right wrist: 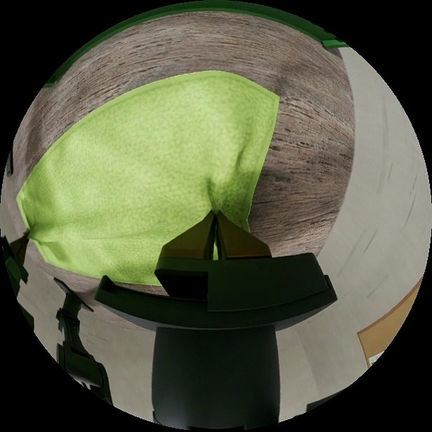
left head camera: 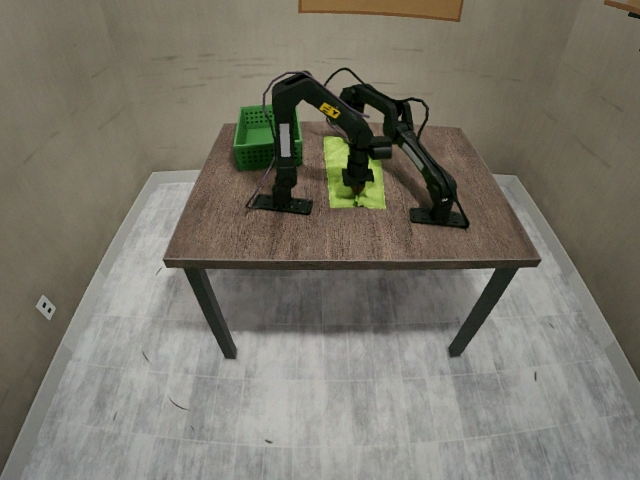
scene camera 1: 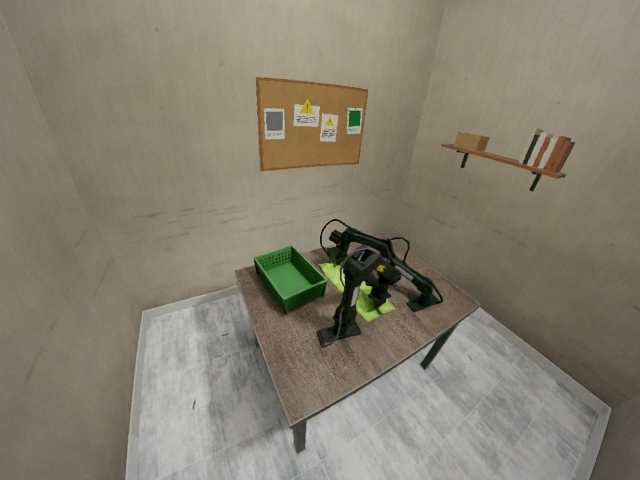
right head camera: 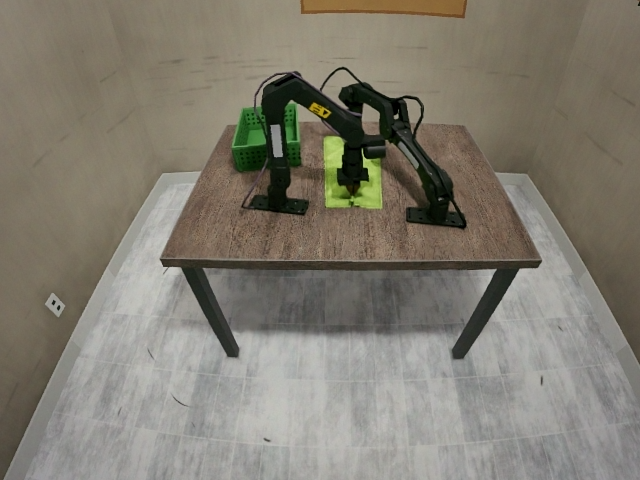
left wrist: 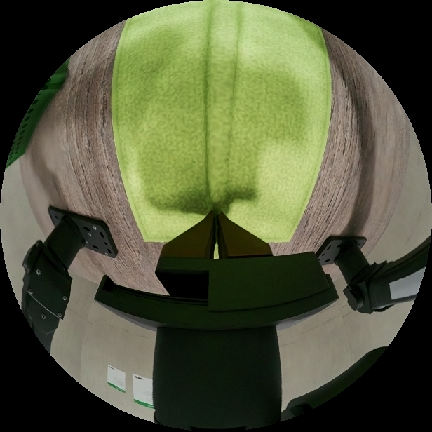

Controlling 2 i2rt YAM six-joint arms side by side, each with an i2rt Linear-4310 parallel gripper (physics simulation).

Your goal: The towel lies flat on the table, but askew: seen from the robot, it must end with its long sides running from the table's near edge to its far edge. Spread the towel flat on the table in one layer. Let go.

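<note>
The lime-green towel lies on the table, its long sides running from near to far edge. A lengthwise ridge shows in the left wrist view, and small puckers show at both gripped places. My left gripper is shut on the middle of the near short edge, low at the table. My right gripper is shut on the towel's far end; in both head views its fingers are hidden behind the left arm. Part of the towel's middle is hidden by the arms.
A green basket stands at the back left of the brown table. The left arm reaches over the towel in front of the right arm, and they are close together. The arm bases flank the towel's near end.
</note>
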